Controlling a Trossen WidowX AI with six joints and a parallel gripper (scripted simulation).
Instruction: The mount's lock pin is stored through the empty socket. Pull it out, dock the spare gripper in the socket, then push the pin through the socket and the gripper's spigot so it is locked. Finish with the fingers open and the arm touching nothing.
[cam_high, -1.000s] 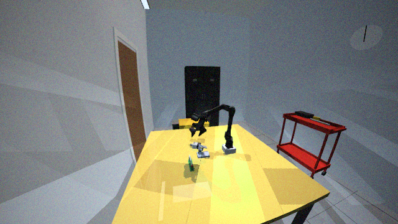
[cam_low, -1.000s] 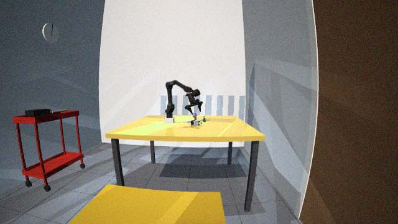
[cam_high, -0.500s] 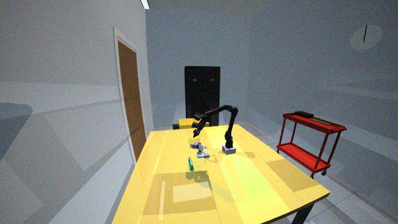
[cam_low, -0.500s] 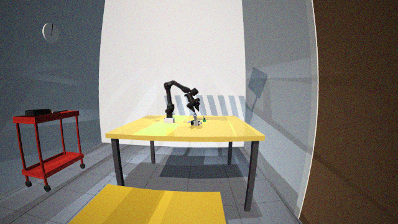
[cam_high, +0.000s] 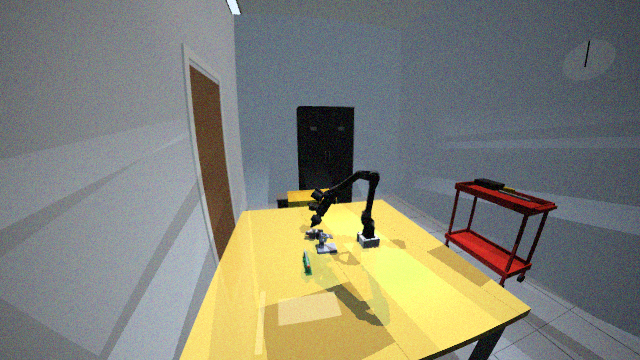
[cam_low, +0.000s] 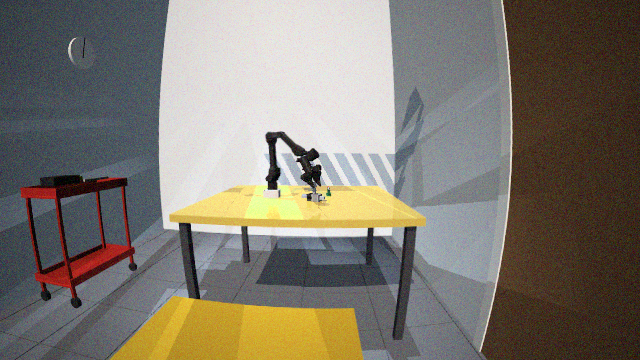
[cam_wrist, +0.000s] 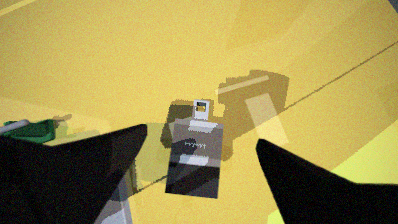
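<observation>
Right now my gripper tip is 1 cm past the spare gripper, 1 cm to the right of it and 7 cm above it. Round my gripper tip: green bracket 9 cm ahead, 27 cm to the left, 7 cm below; mount 3 cm behind, 16 cm to the left, 4 cm below.
</observation>
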